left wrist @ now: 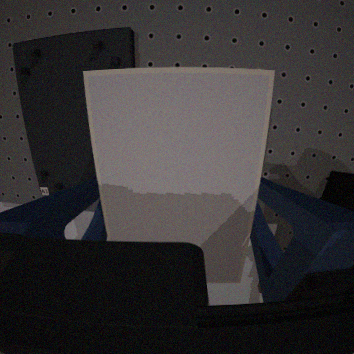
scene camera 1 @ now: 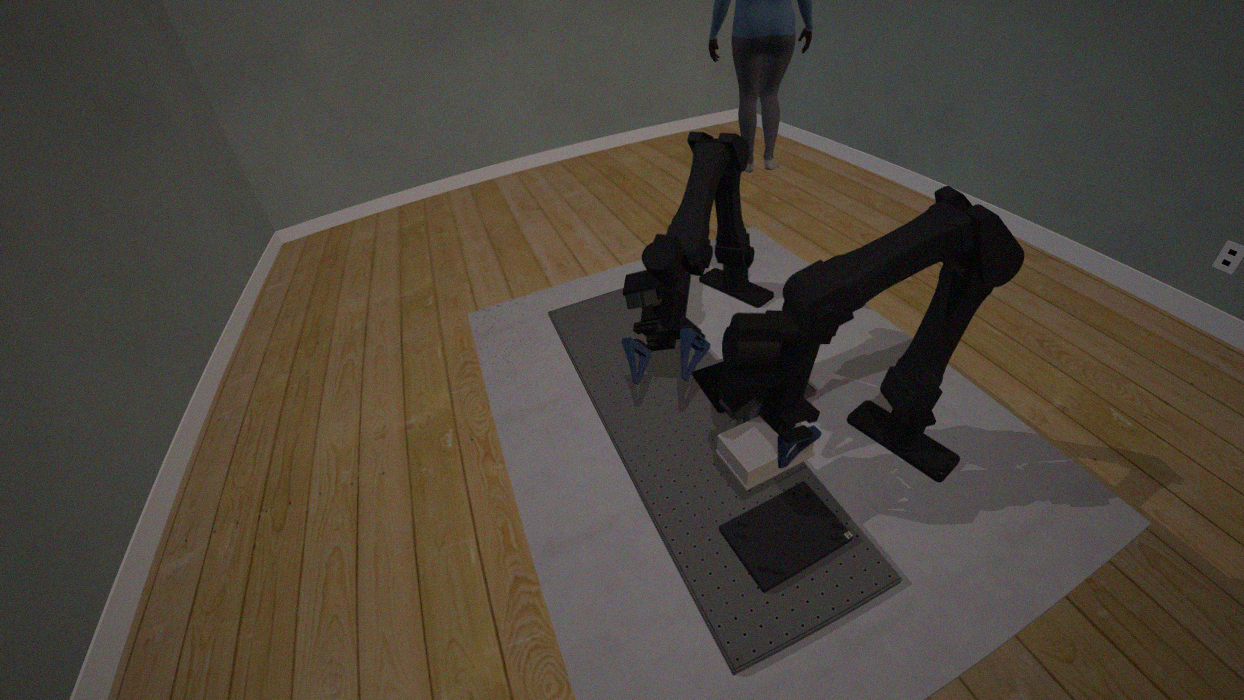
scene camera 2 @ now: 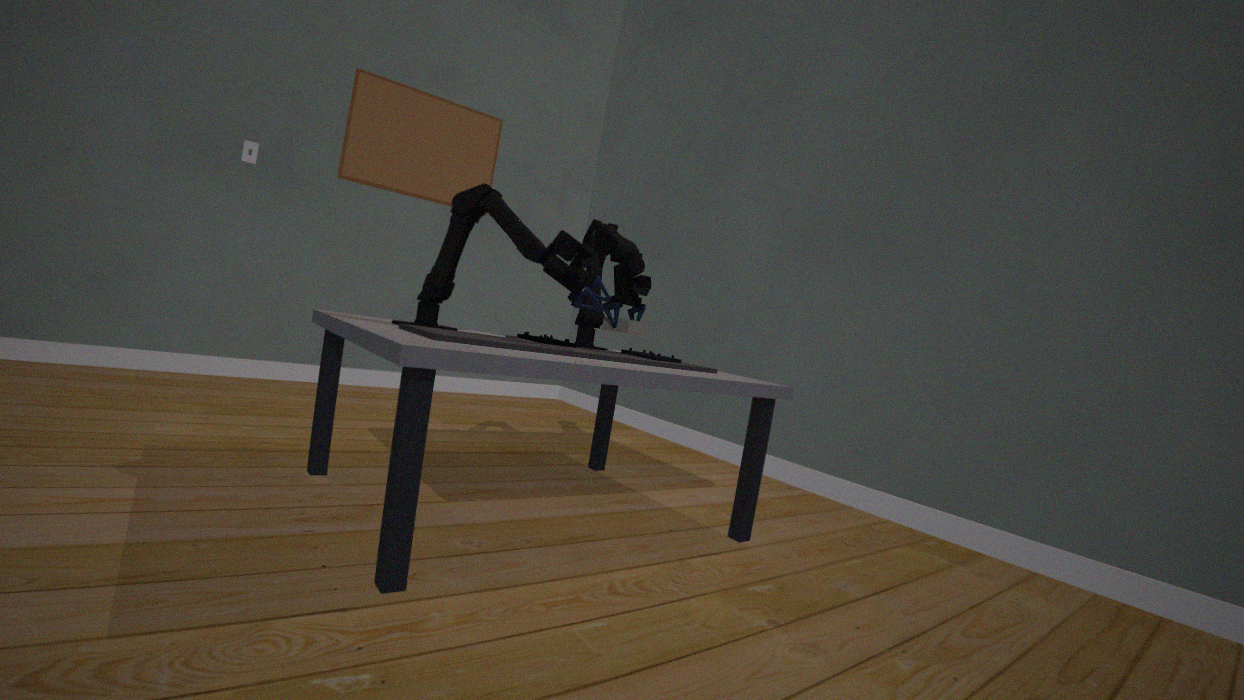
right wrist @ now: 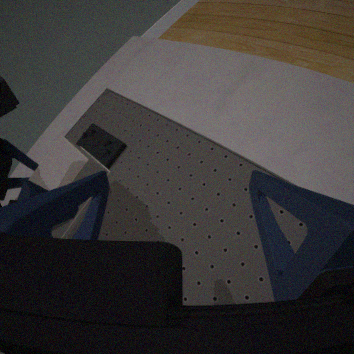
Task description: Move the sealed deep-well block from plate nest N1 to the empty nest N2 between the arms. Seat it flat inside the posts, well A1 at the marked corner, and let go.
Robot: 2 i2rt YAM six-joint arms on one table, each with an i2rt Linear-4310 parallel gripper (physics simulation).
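Frame: origin at the left arm's base, x ahead, y left, z up, level; centimetres.
Where they show: left gripper, between the fingertips: [left wrist: 178, 178] [scene camera 1: 765, 449]; right gripper, between the fingertips: [scene camera 1: 659, 381] [scene camera 2: 606, 305] [right wrist: 178, 178]; left arm's base, origin of its link: [scene camera 1: 900, 440]; right arm's base, origin of its link: [scene camera 1: 735, 288].
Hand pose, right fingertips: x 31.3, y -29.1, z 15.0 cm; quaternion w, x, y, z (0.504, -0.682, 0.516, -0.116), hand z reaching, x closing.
Each offset is from my right fingertips to the top centre of the thing. Level surfaces: height alone.
The sealed deep-well block {dx -6.0, dy +18.3, dz -2.7 cm} [scene camera 1: 746, 447] [left wrist: 179, 133] [right wrist: 53, 162] is a pale box with a flat white seal. My left gripper [scene camera 1: 767, 449] [left wrist: 178, 178] is shut on the block and holds it just above the perforated board, between the two nests. Nest N1 {dx -1.0, dy +28.0, dz -11.5 cm} [scene camera 1: 785, 534] [left wrist: 74, 102] [right wrist: 101, 145] is a dark square plate, bare, with a small white corner label. Nest N2 {dx -20.5, dy -1.0, dz -11.5 cm} [scene camera 1: 706, 381] is mostly hidden under my left arm. My right gripper [scene camera 1: 665, 353] [right wrist: 178, 178] is open and empty, hanging over the board farther back. In scene camera 2 both grippers are tiny and the block [scene camera 2: 633, 327] is a pale speck.
The grey perforated board {dz -13.7 cm} [scene camera 1: 626, 435] [left wrist: 309, 70] [right wrist: 197, 182] lies on the white table {dz -15.0 cm} [scene camera 1: 539, 504] [scene camera 2: 486, 354]. The arms' black bases [scene camera 1: 904, 442] [scene camera 1: 737, 285] stand beside it. A person [scene camera 1: 761, 70] stands on the wooden floor behind the table.
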